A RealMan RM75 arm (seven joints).
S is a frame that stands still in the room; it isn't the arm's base.
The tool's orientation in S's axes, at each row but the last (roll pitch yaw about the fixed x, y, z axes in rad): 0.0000 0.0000 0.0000; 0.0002 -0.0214 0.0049; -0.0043 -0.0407 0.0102; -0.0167 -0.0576 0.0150; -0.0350 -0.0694 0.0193; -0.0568 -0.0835 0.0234
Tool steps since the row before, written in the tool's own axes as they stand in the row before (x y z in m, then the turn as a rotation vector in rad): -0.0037 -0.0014 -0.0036 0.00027 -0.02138 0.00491; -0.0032 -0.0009 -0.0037 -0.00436 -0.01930 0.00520; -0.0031 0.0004 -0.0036 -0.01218 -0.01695 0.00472; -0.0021 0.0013 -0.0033 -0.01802 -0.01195 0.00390; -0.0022 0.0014 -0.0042 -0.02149 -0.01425 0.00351; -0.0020 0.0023 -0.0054 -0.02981 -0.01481 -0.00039
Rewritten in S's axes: -0.0037 -0.0014 -0.0036 0.00027 -0.02138 0.00491; -0.0031 -0.0009 -0.0038 -0.00438 -0.01932 0.00510; -0.0030 0.0004 -0.0037 -0.01219 -0.01705 0.00429; -0.0019 0.0012 -0.0034 -0.01805 -0.01216 0.00305; -0.0019 0.0012 -0.0044 -0.02144 -0.01453 0.00251; -0.0016 0.0020 -0.0057 -0.02939 -0.01550 -0.00204
